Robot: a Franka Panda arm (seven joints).
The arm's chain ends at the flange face. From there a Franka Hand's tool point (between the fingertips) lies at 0.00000 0.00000 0.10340 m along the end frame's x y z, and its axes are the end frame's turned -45 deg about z.
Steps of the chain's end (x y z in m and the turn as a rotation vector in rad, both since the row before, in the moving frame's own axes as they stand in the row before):
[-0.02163, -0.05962, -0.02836, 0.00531, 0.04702, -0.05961]
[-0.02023, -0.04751, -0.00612, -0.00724, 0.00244, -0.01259]
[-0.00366, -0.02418, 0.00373, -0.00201, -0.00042, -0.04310]
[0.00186, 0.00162, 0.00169, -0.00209, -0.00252, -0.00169]
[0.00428, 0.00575, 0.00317, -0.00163, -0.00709, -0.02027]
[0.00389, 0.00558, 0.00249, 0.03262, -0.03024, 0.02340]
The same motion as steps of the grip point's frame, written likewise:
[0.03078, -0.05452, -0.02848, -0.02949, 0.03700, -0.05961]
[0.01894, -0.04719, -0.00612, -0.00684, -0.00339, -0.01259]
[0.01433, -0.01957, 0.00373, -0.00112, -0.00172, -0.04310]
[-0.00017, 0.00243, 0.00169, 0.00030, -0.00326, -0.00169]
[-0.00168, 0.00670, 0.00317, 0.00386, -0.00617, -0.02027]
[-0.00097, 0.00210, 0.00239, 0.04445, 0.00168, 0.02340]

